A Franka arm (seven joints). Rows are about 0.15 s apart.
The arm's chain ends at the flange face. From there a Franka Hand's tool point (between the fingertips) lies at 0.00 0.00 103.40 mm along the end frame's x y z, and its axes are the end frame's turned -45 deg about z.
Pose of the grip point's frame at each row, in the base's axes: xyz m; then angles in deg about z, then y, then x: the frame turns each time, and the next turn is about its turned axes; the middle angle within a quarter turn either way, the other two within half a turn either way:
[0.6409 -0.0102 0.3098 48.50 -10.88 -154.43]
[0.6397 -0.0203 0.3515 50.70 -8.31 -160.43]
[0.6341 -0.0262 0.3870 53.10 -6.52 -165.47]
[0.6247 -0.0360 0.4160 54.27 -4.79 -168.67]
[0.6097 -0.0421 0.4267 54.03 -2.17 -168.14]
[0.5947 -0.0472 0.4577 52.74 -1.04 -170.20]
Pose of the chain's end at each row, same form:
[0.6627 -0.0530 0.4014 8.20 9.57 -153.94]
[0.6576 -0.0531 0.4479 8.47 7.59 -160.15]
[0.6480 -0.0509 0.4864 9.65 5.51 -165.06]
[0.6362 -0.0547 0.5170 10.20 4.55 -168.57]
[0.6246 -0.0577 0.5278 9.85 6.80 -170.03]
[0.6076 -0.0593 0.5596 8.24 6.17 -172.30]

